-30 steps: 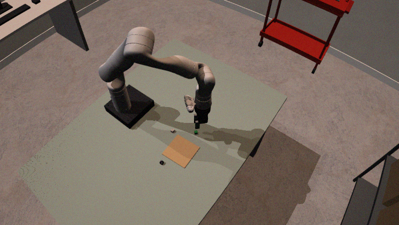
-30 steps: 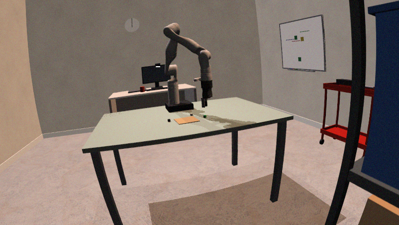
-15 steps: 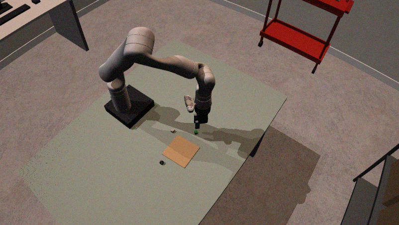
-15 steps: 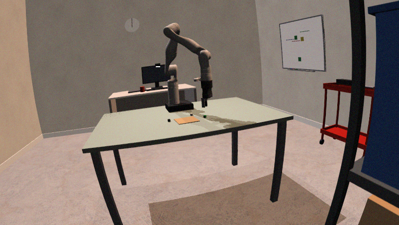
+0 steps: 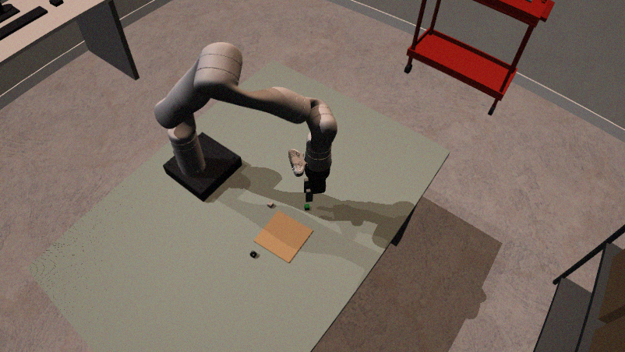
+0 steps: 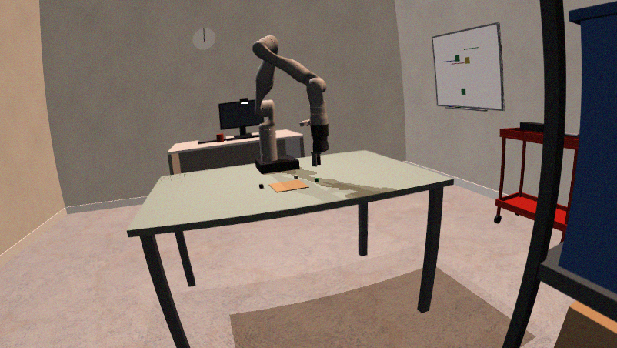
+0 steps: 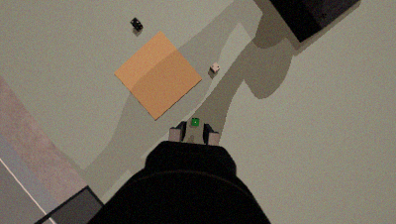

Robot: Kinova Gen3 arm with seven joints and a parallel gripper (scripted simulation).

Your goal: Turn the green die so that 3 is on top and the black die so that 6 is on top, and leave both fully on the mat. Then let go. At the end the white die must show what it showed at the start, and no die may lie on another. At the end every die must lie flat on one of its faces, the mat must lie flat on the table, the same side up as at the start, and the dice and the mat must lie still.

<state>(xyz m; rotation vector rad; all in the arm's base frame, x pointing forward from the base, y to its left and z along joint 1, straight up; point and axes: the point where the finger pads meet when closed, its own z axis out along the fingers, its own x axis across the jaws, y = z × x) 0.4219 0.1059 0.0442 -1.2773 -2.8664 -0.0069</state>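
Right now my hand is 8 cm above the green die. Round my hand: white die 11 cm behind, 6 cm to the right, 8 cm below; then black die 5 cm behind, 24 cm to the right, 8 cm below; then orange mat 1 cm behind, 13 cm to the right, 9 cm below.
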